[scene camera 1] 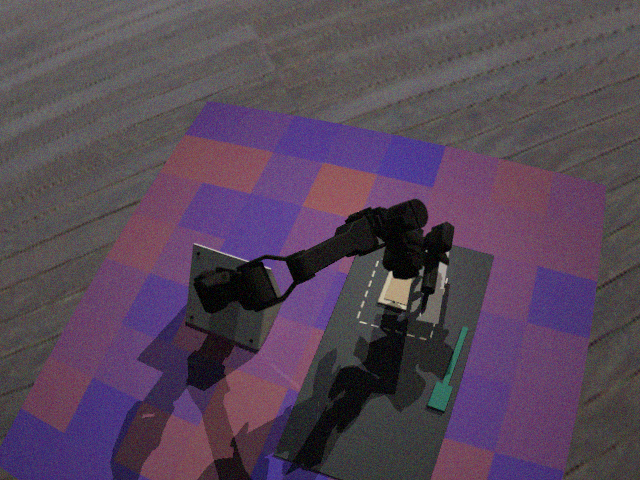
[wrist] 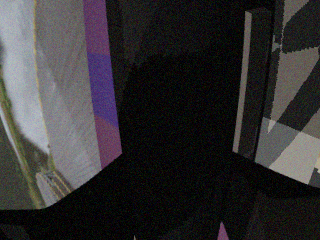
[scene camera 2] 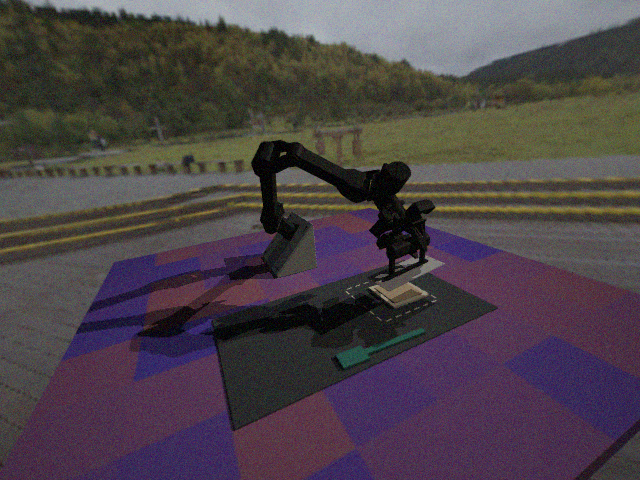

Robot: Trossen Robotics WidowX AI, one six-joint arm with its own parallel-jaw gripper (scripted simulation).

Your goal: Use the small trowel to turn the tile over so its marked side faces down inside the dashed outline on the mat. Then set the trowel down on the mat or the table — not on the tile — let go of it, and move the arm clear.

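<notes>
You'd find my gripper at (scene camera 1: pixel 442 265), (scene camera 2: pixel 421 255) and (wrist: pixel 171 149). There's a tan square tile, and that's at (scene camera 2: pixel 406 293) and (scene camera 1: pixel 395 292). I can also see a green spatula-shaped tool at (scene camera 2: pixel 355 356) and (scene camera 1: pixel 442 391), though in the wrist view the tool is out of frame. And a dark mat (scene camera 1: pixel 364 401) is there as well.
</notes>
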